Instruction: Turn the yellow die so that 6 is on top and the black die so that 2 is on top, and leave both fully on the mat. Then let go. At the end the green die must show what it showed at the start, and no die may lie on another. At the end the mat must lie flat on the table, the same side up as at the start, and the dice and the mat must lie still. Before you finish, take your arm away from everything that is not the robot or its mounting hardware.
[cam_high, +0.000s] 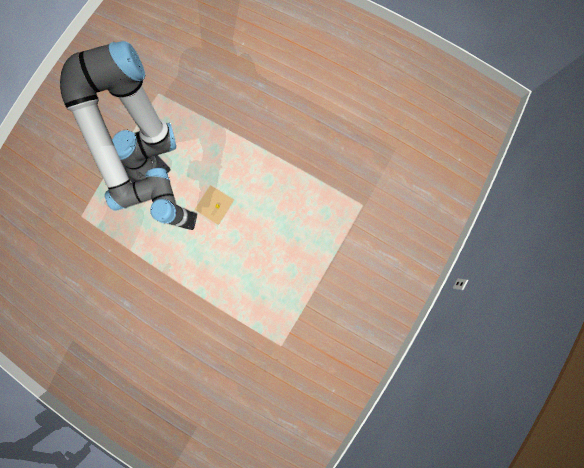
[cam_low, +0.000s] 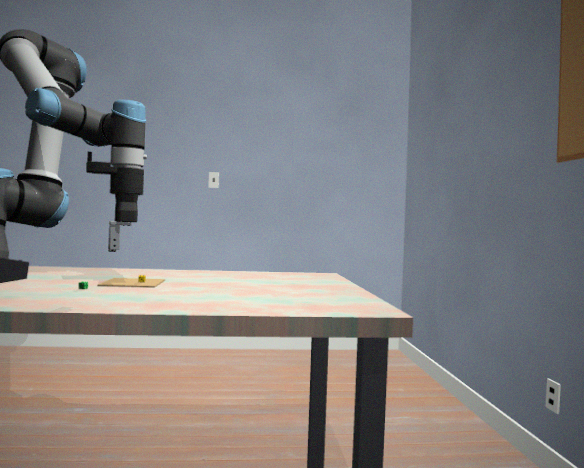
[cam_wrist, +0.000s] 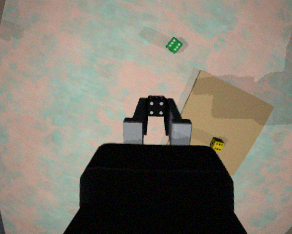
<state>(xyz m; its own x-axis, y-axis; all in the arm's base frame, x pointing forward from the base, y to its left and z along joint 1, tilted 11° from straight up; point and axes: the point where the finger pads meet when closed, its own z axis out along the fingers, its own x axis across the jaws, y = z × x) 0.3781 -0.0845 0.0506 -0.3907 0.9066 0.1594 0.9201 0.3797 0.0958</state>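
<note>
Now: hand 100 mm above the green die and 70 mm past it. Also, from my hand: yellow die 120 mm to the left, 100 mm below, 30 mm ahead; then black die 20 mm below; then tan mat 120 mm to the left, 110 mm below, 10 mm ahead.
</note>
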